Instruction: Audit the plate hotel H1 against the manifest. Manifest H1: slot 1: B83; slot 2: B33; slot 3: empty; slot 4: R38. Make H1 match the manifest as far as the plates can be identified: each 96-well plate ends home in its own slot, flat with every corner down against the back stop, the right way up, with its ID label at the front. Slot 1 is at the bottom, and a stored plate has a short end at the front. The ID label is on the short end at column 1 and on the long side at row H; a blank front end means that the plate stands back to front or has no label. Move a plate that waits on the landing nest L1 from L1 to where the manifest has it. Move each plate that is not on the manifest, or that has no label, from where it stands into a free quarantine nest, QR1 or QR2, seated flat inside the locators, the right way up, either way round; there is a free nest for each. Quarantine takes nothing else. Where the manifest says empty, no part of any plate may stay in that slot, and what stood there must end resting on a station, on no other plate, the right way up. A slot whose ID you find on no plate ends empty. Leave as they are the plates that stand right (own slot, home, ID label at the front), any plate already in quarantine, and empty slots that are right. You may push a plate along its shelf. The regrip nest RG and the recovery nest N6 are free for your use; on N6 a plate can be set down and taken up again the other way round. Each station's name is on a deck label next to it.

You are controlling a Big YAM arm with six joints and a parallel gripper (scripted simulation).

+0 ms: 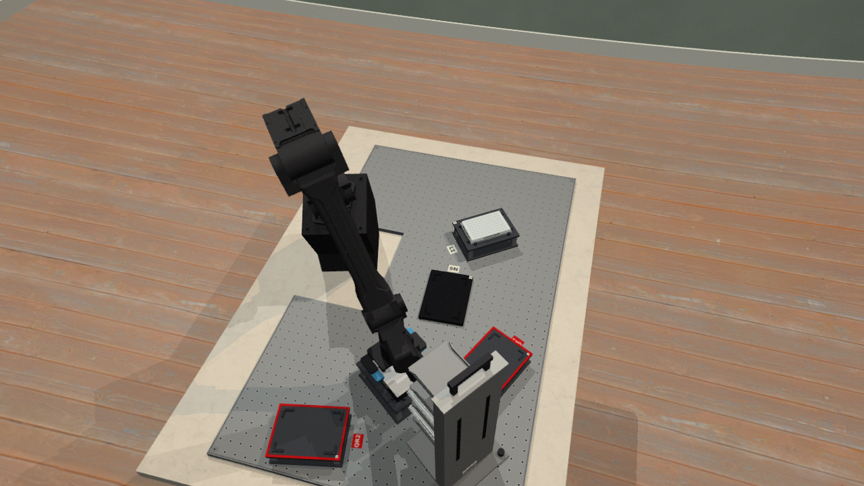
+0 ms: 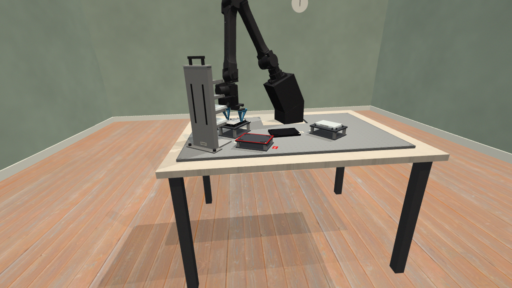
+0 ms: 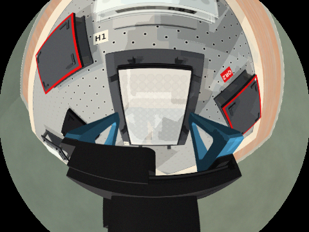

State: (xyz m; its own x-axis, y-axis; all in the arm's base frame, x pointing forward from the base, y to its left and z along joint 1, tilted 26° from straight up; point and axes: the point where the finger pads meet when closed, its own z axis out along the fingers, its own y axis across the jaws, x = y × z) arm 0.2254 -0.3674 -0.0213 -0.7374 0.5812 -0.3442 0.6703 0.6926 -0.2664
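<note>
The regrip nest RG lies 3 cm below my hand. From my hand the other things lie so: red-edged quarantine nest QR1: 23 cm ahead, 7 cm to the left, 5 cm below; H1 deck label: 15 cm ahead, 1 cm to the right, 8 cm below; red-edged quarantine nest QR2: 17 cm behind, 16 cm to the right, 5 cm below.
</note>
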